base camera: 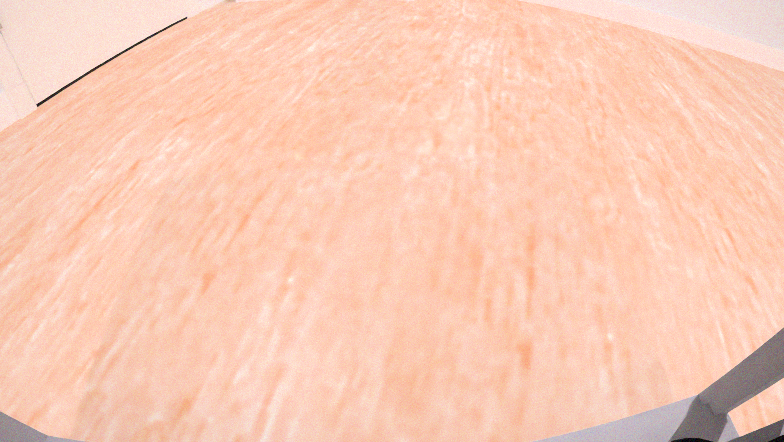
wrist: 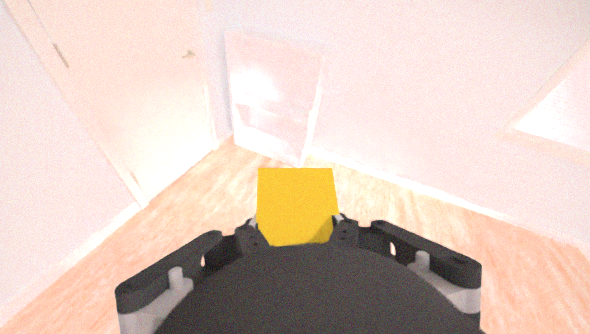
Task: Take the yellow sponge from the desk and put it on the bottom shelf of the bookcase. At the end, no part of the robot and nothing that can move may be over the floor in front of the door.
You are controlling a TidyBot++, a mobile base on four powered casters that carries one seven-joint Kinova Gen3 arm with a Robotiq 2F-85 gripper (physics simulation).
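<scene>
The yellow sponge is between the fingertips of my gripper, which is shut on it; it sticks out ahead of the fingers. The white bookcase stands upright in the wrist view, beyond the sponge, against the wall near the corner. Its lower front is pale and washed out, and the sponge's top edge comes up just below its base. The door is shut, to the left of the bookcase. The desk does not show in these views.
The floor in front of the door runs up to the door's bottom edge. Walls meet behind the bookcase. A window is at the right of the wrist view. Grey parts of my base show at the base view's lower right.
</scene>
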